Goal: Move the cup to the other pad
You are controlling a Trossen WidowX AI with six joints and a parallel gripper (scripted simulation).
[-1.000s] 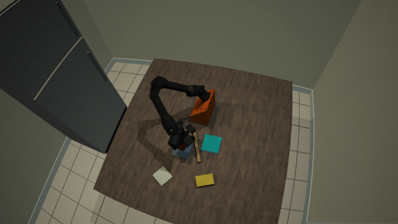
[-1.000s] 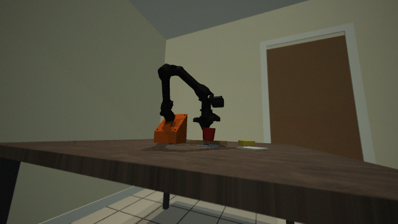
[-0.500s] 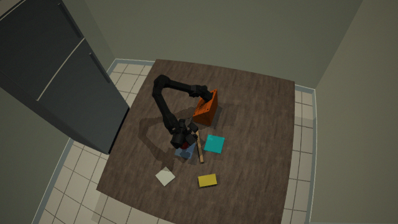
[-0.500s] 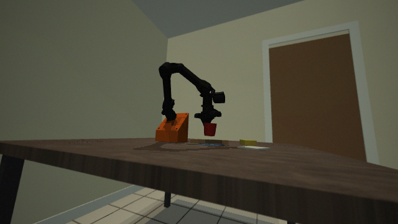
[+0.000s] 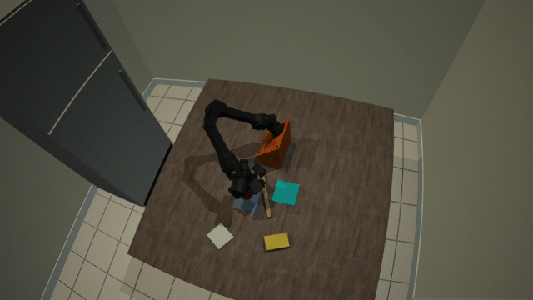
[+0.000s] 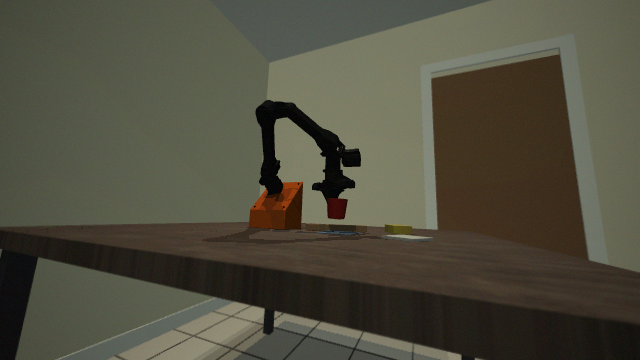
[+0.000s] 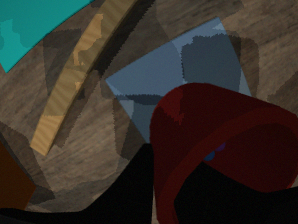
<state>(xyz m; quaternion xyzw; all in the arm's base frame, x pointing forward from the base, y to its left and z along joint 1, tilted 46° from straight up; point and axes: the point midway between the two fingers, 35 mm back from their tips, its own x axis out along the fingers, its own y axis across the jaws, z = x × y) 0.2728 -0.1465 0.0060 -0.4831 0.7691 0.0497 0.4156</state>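
My gripper tip is 170 mm to the right of the teal pad, 90 mm above it and 30 mm past it. Round my gripper tip: thin wooden stick (80 mm below, 70 mm to the left); then red cup (20 mm to the right, 20 mm ahead); then grey-blue pad (90 mm below, 30 mm to the right, 30 mm ahead).
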